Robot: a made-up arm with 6 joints.
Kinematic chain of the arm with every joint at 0, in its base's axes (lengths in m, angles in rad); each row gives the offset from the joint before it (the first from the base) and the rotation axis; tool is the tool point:
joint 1: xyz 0 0 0.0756 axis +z
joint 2: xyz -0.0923 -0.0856 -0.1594 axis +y
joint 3: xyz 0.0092 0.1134 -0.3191 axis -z
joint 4: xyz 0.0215 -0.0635 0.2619 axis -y
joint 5: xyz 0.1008 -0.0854 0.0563 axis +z
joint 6: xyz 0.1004 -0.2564 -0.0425 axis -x
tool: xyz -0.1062 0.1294 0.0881
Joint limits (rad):
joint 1: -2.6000..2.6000
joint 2: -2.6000..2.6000
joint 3: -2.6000..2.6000
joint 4: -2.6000..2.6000
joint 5: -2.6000..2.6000
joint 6: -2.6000..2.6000
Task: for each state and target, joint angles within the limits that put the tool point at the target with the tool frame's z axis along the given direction. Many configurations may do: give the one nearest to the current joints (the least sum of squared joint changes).
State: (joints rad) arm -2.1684 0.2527 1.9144 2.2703 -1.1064 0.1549
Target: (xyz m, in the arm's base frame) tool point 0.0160 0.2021 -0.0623 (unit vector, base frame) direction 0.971 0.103 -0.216
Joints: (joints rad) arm -1.4750 0.5043 1.9222 2.6000 -1.9026 0.8558
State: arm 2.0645 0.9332 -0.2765 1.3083 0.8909 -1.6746
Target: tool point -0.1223 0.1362 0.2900 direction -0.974 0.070 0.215
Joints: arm 2.6000 0.4649 -0.4753 1.5283 1.7015 -2.4706
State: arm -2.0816 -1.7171 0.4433 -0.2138 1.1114 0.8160
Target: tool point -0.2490 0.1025 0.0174 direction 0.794 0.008 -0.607
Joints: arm -1.8700 -1.8661 0.6585 0.0919 1.2374 1.0634
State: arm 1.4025 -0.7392 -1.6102 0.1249 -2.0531 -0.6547
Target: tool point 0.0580 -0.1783 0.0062 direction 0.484 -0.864 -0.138
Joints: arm 1.2659 -1.2348 -1.3351 0.1793 -1.8294 -0.7588
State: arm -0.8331 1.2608 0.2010 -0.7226 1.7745 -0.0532
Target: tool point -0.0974 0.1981 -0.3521 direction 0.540 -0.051 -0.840
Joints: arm -0.9422 1.6096 -0.0284 -0.8813 2.6000 -0.4636
